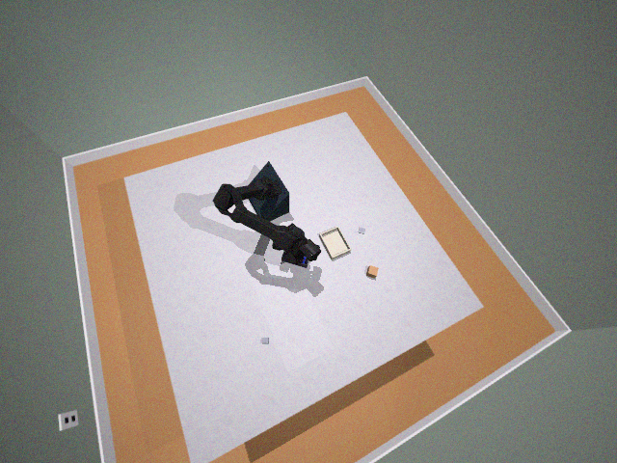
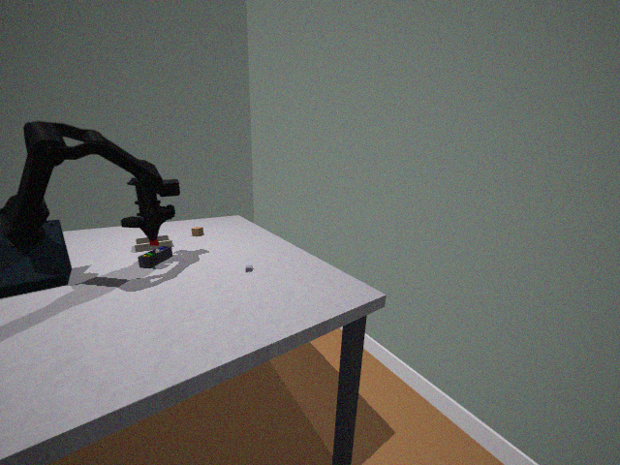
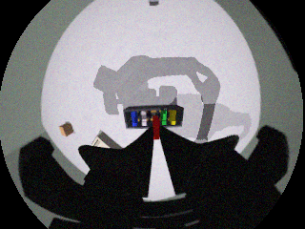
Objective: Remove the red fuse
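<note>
Right now my gripper tip is 200 mm to the right of the cream tray, 80 mm above it and 10 mm past it. Also, from my gripper tip: red fuse: 10 mm below.
</note>
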